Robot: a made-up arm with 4 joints. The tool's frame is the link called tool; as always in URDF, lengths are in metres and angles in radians. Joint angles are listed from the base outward. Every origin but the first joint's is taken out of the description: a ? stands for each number. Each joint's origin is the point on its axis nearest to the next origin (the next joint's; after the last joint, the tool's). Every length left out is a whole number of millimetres.
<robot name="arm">
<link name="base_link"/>
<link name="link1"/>
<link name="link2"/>
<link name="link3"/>
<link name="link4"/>
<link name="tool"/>
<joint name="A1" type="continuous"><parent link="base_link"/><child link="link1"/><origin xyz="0.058 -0.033 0.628" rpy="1.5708 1.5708 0.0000"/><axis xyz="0 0 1"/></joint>
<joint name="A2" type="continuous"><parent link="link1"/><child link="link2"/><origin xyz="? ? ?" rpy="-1.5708 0.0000 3.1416"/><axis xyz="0 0 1"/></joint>
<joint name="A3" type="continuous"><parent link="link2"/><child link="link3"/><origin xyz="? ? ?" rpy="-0.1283 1.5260 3.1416"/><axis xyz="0 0 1"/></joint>
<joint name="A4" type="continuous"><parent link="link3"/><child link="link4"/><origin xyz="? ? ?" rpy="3.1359 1.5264 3.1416"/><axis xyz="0 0 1"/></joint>
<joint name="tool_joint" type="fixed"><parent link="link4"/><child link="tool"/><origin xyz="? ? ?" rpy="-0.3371 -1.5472 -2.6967"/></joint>
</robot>
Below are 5 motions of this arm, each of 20 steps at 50 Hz.
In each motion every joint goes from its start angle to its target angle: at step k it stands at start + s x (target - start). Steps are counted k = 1, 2, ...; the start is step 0. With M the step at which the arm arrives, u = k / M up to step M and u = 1 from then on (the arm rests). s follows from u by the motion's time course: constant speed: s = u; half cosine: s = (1 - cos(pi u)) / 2; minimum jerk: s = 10 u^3 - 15 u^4 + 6 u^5.
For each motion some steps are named. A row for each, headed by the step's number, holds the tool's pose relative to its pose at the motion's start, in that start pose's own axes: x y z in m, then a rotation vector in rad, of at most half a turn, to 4 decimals.
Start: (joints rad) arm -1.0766 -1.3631 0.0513 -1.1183
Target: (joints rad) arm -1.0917 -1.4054 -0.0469 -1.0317
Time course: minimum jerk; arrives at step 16
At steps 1, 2, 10, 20:
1: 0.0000 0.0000 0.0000 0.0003 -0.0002 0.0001
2: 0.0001 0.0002 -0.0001 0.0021 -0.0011 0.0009
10: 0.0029 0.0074 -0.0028 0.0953 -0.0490 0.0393
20: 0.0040 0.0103 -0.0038 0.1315 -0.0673 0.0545

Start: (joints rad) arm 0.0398 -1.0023 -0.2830 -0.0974
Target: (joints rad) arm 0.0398 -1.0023 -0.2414 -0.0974
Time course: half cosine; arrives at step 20
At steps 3, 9, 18, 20:
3: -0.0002 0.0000 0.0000 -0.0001 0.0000 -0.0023
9: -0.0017 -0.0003 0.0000 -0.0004 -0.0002 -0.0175
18: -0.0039 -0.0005 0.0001 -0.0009 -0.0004 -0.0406
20: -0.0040 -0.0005 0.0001 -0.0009 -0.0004 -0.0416

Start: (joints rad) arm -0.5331 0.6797 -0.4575 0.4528
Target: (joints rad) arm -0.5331 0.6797 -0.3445 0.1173
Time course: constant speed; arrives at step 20
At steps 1, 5, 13, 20:
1: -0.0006 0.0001 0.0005 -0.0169 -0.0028 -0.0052
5: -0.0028 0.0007 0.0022 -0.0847 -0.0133 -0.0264
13: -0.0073 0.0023 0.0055 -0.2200 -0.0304 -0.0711
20: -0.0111 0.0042 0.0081 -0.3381 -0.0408 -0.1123

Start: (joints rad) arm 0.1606 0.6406 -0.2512 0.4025
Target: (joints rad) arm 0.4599 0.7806 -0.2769 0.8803
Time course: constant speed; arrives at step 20
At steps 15, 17, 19, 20:
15: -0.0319 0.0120 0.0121 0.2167 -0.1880 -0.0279
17: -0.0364 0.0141 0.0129 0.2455 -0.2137 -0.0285
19: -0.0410 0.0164 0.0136 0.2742 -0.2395 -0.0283
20: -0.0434 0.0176 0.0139 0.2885 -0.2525 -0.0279

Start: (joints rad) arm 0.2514 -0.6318 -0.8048 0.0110
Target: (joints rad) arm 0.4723 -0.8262 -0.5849 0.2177
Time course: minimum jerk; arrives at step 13
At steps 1, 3, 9, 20:
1: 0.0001 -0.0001 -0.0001 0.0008 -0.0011 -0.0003
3: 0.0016 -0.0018 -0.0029 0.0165 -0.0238 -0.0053
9: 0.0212 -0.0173 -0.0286 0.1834 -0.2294 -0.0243
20: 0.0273 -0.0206 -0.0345 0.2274 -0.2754 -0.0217

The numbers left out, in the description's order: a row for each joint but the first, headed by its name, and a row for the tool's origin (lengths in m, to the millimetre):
A2: -0.013 -0.030 0.000
A3: -0.058 -0.173 0.000
A4: 0.016 0.071 0.000
tool: 0.008 0.025 0.000

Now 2 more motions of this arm.
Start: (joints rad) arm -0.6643 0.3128 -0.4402 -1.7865
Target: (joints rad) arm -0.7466 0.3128 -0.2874 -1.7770
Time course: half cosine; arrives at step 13
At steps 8, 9, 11, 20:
8: -0.0034 0.0002 -0.0026 0.0203 0.0749 0.0556
9: -0.0039 0.0002 -0.0030 0.0231 0.0867 0.0645
11: -0.0047 0.0002 -0.0035 0.0270 0.1042 0.0778
20: -0.0050 0.0002 -0.0037 0.0283 0.1106 0.0826

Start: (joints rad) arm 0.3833 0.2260 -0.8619 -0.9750
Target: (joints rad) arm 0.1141 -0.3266 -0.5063 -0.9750
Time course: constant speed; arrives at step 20
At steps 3, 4, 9, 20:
3: 0.0008 0.0155 -0.0102 0.0832 0.0077 -0.0514
4: 0.0010 0.0209 -0.0132 0.1115 0.0116 -0.0682
9: 0.0023 0.0503 -0.0253 0.2567 0.0401 -0.1482
20: 0.0049 0.1227 -0.0309 0.5927 0.1552 -0.3010

